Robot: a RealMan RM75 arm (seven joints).
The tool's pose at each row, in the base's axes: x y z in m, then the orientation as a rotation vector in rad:
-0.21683, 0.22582, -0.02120, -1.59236, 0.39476, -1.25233
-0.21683, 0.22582, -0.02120, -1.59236, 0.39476, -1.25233
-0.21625, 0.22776, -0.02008, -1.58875, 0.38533, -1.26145
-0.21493, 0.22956, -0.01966, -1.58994, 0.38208, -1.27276
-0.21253, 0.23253, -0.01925, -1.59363, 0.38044, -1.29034
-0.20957, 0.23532, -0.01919, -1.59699, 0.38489, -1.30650
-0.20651, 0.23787, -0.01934, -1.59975, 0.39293, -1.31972
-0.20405, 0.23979, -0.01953, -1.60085, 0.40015, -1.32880
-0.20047, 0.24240, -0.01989, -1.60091, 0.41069, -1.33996
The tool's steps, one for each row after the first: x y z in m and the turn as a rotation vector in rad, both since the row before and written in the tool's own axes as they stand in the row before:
0.00000, 0.00000, 0.00000, 0.00000, 0.00000, 0.00000
-0.00064, -0.00158, 0.00156, 0.00643, 0.00267, -0.00894
-0.00060, -0.00069, 0.00208, -0.00078, 0.00508, -0.00930
-0.00106, -0.00083, 0.00360, -0.00445, 0.00873, -0.01355
-0.00093, -0.00031, 0.00395, -0.00724, 0.01061, -0.00958
-0.00087, -0.00003, 0.00389, -0.00828, 0.01054, -0.00576
-0.00067, 0.00006, 0.00305, -0.00601, 0.00824, -0.00284
-0.00092, 0.00022, 0.00434, -0.00735, 0.01128, -0.00219

